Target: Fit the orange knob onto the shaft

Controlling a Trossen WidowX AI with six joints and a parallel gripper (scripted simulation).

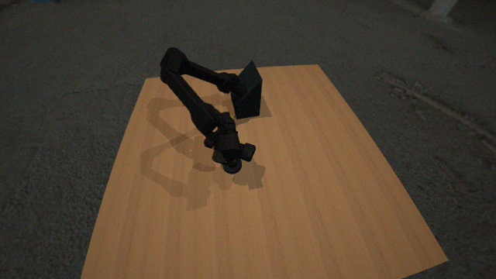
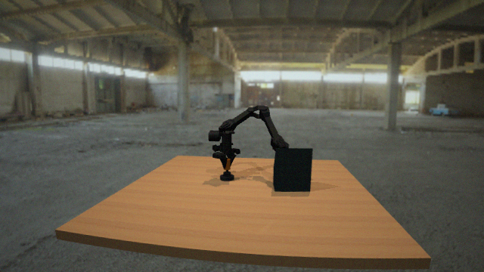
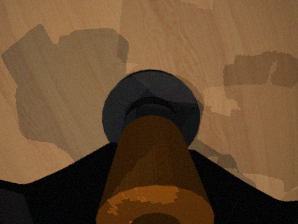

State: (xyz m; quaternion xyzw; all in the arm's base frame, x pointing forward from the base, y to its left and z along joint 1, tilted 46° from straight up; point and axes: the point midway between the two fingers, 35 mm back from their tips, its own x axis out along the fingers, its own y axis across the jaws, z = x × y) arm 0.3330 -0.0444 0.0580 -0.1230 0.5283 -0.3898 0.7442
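Right now my gripper tip is 20 mm below the orange knob. Also, from my gripper tip: dark round pedestal: 40 mm below.
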